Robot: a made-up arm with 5 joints. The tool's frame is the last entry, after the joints.
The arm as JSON. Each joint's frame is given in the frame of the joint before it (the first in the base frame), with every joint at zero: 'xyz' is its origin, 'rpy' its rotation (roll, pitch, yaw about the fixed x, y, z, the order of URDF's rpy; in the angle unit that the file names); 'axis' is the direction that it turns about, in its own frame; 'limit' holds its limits. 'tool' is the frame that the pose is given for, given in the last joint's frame.
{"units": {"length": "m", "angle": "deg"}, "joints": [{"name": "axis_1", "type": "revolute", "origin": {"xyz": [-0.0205, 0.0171, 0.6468], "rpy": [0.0, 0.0, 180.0]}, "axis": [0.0, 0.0, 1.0], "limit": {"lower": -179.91, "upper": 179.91}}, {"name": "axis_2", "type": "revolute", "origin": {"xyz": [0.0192, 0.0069, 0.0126], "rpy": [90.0, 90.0, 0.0]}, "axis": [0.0, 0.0, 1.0], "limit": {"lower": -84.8, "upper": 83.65}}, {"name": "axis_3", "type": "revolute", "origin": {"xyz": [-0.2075, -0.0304, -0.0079], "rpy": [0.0, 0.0, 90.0]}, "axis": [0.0, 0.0, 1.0], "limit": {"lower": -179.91, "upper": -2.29}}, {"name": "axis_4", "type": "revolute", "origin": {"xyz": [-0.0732, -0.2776, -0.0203], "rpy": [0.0, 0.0, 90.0]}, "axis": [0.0, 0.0, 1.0], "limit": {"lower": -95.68, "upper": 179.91}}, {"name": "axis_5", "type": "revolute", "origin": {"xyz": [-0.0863, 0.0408, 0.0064], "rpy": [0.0, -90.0, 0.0]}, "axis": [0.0, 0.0, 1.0], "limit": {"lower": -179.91, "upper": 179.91}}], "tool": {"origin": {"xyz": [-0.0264, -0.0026, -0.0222], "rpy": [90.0, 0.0, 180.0]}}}
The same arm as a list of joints. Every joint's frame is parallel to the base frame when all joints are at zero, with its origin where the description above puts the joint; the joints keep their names.
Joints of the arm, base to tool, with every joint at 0 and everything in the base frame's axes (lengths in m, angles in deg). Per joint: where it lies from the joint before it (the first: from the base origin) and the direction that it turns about. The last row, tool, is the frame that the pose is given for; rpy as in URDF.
axis_1: offset -0.0205 0.0171 0.6468 axis 0 0 1
axis_2: offset -0.0192 -0.0069 0.0126 axis 0 1 0
axis_3: offset 0.0304 -0.0079 0.2075 axis 0 1 0
axis_4: offset 0.0732 -0.0203 -0.2776 axis 0 1 0
axis_5: offset 0.0408 0.0064 -0.0863 axis 0 0 -1
tool: offset -0.0026 -0.0264 0.0222 rpy -90 0 -90
Joint limits (deg, base to tool): -179.91..179.91 -84.8..83.65 -179.91..-2.29 -95.68..179.91 -179.91..179.91

